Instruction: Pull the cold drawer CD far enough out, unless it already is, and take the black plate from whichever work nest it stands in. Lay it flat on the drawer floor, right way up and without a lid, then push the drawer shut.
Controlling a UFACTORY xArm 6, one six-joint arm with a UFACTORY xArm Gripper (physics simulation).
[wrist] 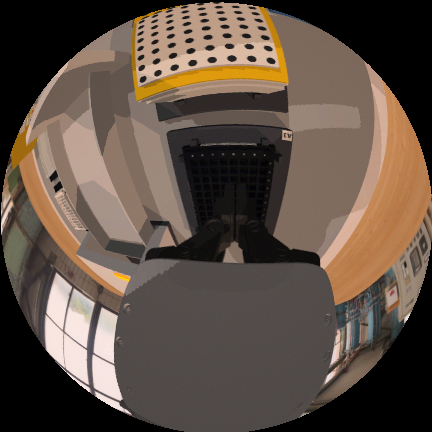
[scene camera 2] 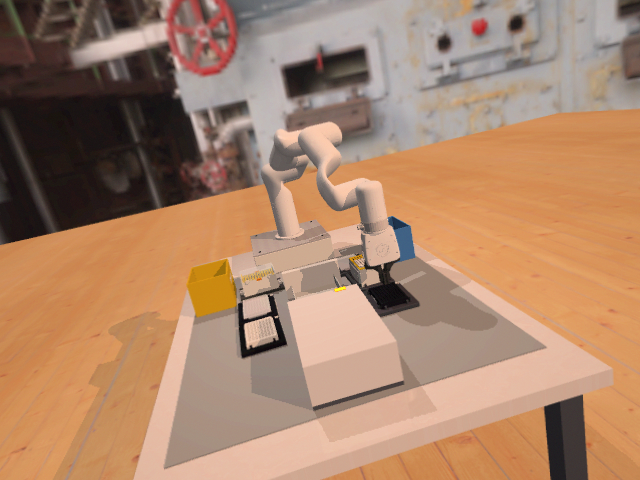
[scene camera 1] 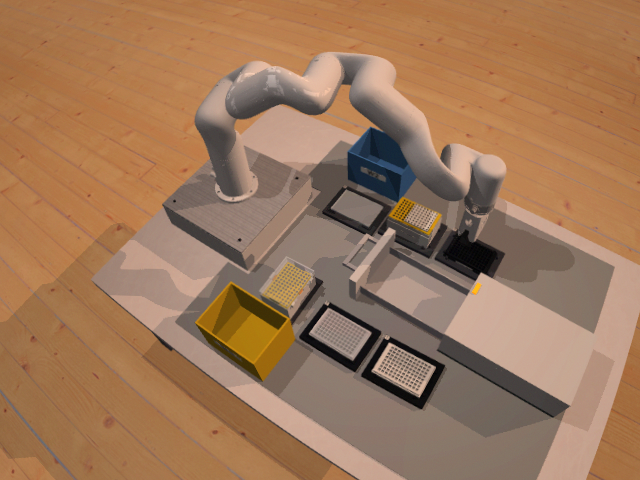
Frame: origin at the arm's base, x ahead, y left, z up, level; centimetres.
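Where they show: gripper, between the fingertips: (wrist: 235, 196) (scene camera 2: 385, 283) (scene camera 1: 465, 243); arm's base, origin of its link: (scene camera 2: 289, 235) (scene camera 1: 236, 186).
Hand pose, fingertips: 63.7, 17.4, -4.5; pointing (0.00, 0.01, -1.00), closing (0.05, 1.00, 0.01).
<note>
Each offset is from my fingertips to the top centre of the thing, as dx, dy, dz. "spot": to the spot under its first point.
The cold drawer {spot: -17.9, -20.5, +4.3} (scene camera 1: 372, 262) (scene camera 2: 312, 279) is pulled out of its white cabinet {spot: +21.9, -20.4, +5.7} (scene camera 1: 522, 330) (scene camera 2: 343, 335), and its floor shows bare in scene camera 1. The black plate {+2.4, -0.7, -1.9} (scene camera 1: 478, 256) (scene camera 2: 393, 295) (wrist: 201, 172) lies flat in a dark work nest {+2.5, -0.6, -2.3} (scene camera 1: 442, 256) (scene camera 2: 395, 308) (wrist: 179, 138) beside the drawer and cabinet, grid side up, with no lid visible. My gripper (scene camera 1: 468, 239) (scene camera 2: 385, 281) (wrist: 235, 196) is shut and empty, fingers together, pointing down over the middle of the plate. Whether the fingertips touch the plate is hard to tell.
A tall yellow-and-white tip rack {-15.4, -0.4, +3.2} (scene camera 1: 413, 222) (scene camera 2: 356, 266) (wrist: 205, 40) stands in the neighbouring nest. A blue bin {-32.2, +13.8, +7.5} (scene camera 1: 379, 167) (scene camera 2: 405, 240) is behind it. Across the drawer are two pale plates {-16.7, -38.4, -1.8} (scene camera 1: 341, 333) {+1.2, -38.9, -1.9} (scene camera 1: 404, 368), a clear-boxed rack {-33.8, -35.2, +3.2} (scene camera 1: 288, 285) and a yellow bin {-34.9, -51.1, +7.5} (scene camera 1: 245, 330) (scene camera 2: 211, 289).
</note>
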